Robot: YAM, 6 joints.
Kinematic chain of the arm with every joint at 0, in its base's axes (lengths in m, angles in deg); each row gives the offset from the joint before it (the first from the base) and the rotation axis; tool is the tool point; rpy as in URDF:
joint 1: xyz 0 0 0.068 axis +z
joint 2: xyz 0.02 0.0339 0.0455 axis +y
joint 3: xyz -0.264 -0.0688 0 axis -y
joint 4: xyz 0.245 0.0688 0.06 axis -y
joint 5: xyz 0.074 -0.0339 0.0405 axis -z
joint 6: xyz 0.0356 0 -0.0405 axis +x
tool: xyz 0 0 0 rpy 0 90 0
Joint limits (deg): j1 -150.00..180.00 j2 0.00..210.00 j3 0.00..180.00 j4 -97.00..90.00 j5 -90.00..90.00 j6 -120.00..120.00
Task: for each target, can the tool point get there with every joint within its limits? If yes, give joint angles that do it. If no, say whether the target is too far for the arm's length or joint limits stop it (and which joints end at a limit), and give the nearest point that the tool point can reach.
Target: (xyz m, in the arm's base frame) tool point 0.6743 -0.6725 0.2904
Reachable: no: too far | nearest point 0.4495 -0.4483 0.2302 | short by 0.323 m
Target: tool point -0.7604 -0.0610 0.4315
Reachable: no: too far | nearest point -0.5938 -0.0097 0.3599 | short by 0.188 m
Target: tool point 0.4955 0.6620 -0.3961
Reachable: no: too far | nearest point 0.3305 0.4416 -0.2163 | short by 0.329 m
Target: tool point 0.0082 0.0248 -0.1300
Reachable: yes | joints 43.20 185.74 19.31 57.03 -20.55 -32.87
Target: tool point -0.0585 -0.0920 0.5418
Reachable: yes | joints -103.97 55.57 72.73 61.50 76.10 -55.73
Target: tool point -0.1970 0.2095 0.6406
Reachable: yes | joints 135.92 112.17 142.79 66.18 22.28 15.09
